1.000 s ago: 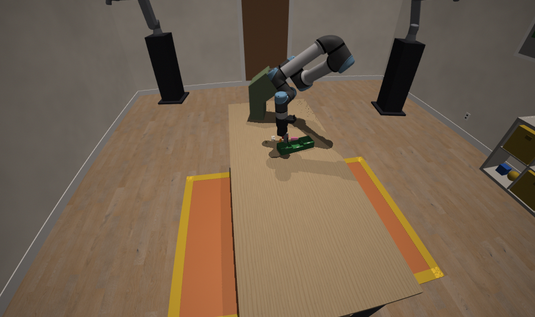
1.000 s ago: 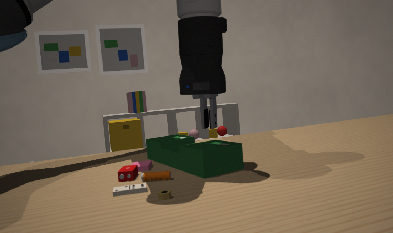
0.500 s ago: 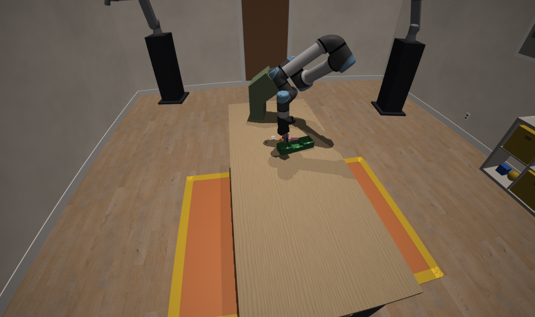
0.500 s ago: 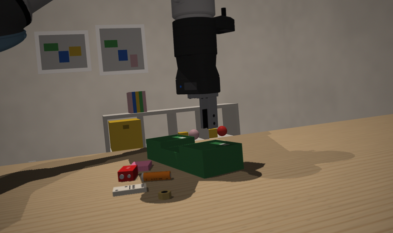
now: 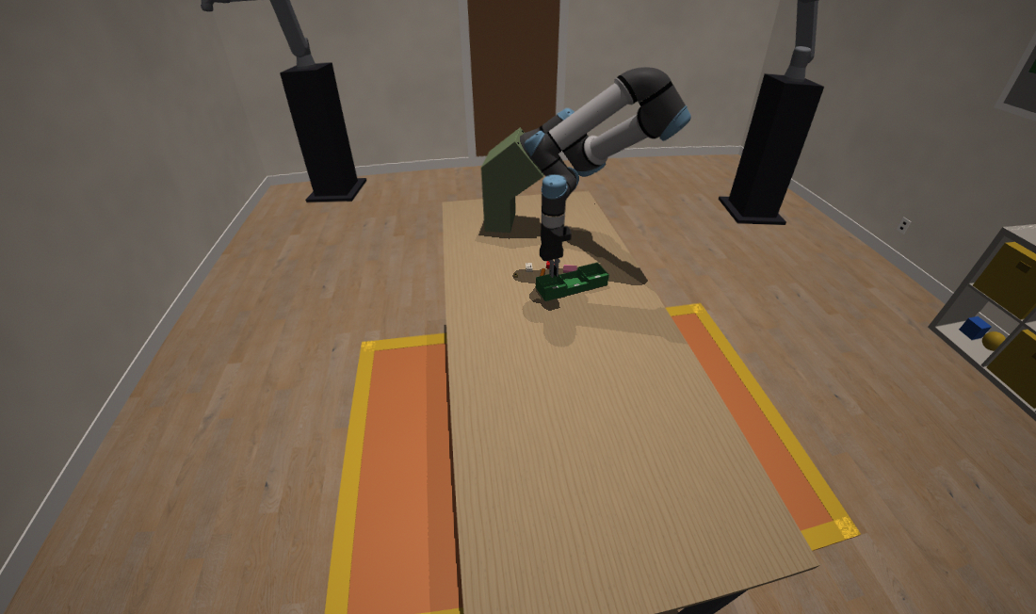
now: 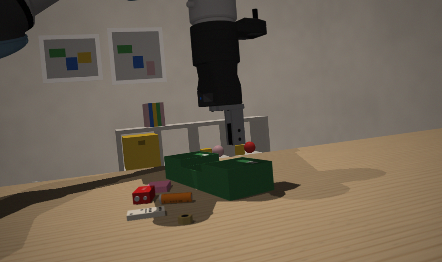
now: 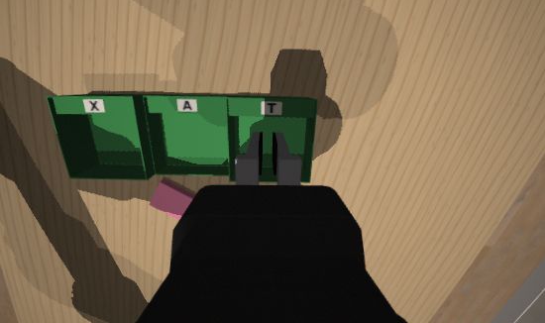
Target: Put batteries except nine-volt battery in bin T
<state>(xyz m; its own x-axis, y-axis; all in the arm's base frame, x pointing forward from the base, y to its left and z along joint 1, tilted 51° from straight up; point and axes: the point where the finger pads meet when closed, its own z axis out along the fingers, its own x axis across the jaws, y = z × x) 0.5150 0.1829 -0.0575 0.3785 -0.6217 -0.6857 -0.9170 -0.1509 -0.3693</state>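
The joined green bins lies 70 mm to the left of my hand, 70 mm below it and 40 mm behind it. From my hand the other things lie so: orange cylindrical battery: 110 mm behind, 90 mm below, 30 mm to the right; pink block: 140 mm behind, 90 mm below, 70 mm to the left; red nine-volt battery: 160 mm behind, 80 mm below.
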